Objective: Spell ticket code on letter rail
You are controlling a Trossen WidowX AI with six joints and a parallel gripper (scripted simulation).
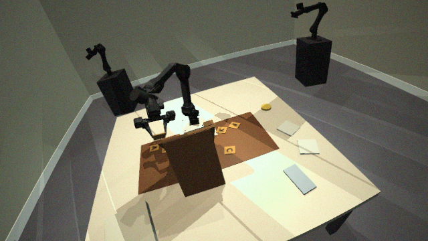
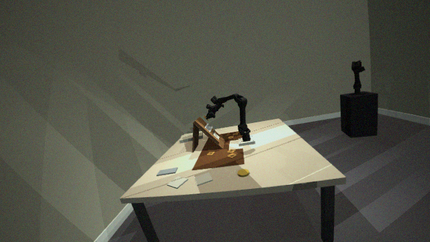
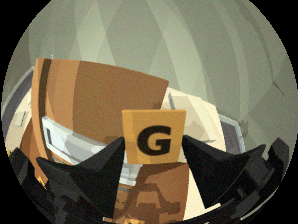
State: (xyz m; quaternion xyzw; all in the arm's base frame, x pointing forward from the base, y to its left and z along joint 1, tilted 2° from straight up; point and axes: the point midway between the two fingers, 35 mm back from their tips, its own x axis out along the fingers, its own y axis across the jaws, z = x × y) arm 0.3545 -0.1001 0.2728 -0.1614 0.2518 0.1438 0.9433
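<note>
Now: the white ticket 17 cm below my gripper tip, 10 cm behind it and 8 cm to the left of it. The rest, counted from my gripper tip: brown mat: 26 cm below, 19 cm behind, 13 cm to the left; then orange tile marked 7: 26 cm below, 20 cm behind, 8 cm to the right; then orange tile marked g: right at my gripper tip.
</note>
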